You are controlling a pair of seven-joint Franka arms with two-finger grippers.
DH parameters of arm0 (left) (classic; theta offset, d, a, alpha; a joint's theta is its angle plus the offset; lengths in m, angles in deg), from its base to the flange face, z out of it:
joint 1: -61.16 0.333 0 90
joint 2: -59.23 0 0 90
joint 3: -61.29 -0.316 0.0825 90
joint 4: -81.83 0 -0.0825 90
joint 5: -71.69 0.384 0 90
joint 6: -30.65 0 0.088 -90
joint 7: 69.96 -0.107 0 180
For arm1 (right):
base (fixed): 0 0 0 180
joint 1: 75.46 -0.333 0 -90
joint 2: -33.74 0 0 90
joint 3: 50.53 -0.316 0.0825 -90
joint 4: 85.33 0 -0.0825 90
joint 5: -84.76 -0.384 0 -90
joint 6: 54.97 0 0.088 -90
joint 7: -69.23 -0.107 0 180
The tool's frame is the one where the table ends.
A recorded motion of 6 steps. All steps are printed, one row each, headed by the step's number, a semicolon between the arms.
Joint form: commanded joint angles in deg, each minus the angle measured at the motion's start. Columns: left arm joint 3, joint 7, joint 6, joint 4, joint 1, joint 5, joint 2; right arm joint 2, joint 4, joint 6, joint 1, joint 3, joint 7, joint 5.
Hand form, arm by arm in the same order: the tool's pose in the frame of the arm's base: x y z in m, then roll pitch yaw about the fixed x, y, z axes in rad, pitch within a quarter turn. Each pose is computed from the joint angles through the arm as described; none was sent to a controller.
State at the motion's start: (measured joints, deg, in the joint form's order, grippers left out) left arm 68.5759 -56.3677 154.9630 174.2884 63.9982 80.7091 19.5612; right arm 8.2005 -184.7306 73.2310 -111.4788 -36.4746 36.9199 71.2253
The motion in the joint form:
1: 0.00 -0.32 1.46 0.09 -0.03 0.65 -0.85; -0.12 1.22 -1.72 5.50 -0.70 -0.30 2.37
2: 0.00 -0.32 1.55 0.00 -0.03 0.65 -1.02; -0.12 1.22 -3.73 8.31 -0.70 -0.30 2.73
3: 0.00 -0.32 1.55 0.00 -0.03 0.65 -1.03; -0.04 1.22 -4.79 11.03 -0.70 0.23 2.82
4: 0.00 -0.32 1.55 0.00 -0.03 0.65 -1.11; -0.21 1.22 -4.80 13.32 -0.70 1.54 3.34
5: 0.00 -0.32 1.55 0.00 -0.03 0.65 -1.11; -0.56 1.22 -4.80 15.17 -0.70 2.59 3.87
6: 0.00 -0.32 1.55 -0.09 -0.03 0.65 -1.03; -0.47 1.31 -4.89 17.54 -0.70 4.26 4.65
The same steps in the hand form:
1: 0.6785 -0.0373 0.2034 -3.0731 0.1080 0.0754; 0.6325 0.2187 0.3409 -3.0568 -0.0153 -0.3563
2: 0.6787 -0.0373 0.2022 -3.0735 0.1079 0.0755; 0.6389 0.1868 0.3377 -3.0801 0.0111 -0.3998
3: 0.6787 -0.0373 0.2020 -3.0735 0.1081 0.0755; 0.6451 0.1560 0.3369 -3.0898 0.0246 -0.4363
4: 0.6785 -0.0373 0.2011 -3.0735 0.1095 0.0755; 0.6509 0.1297 0.3349 -3.0980 0.0214 -0.4487
5: 0.6785 -0.0373 0.2011 -3.0735 0.1095 0.0755; 0.6547 0.1083 0.3309 -3.1087 0.0207 -0.4578
6: 0.6792 -0.0373 0.2027 -3.0737 0.1065 0.0756; 0.6589 0.0807 0.3325 -3.1168 0.0131 -0.4625

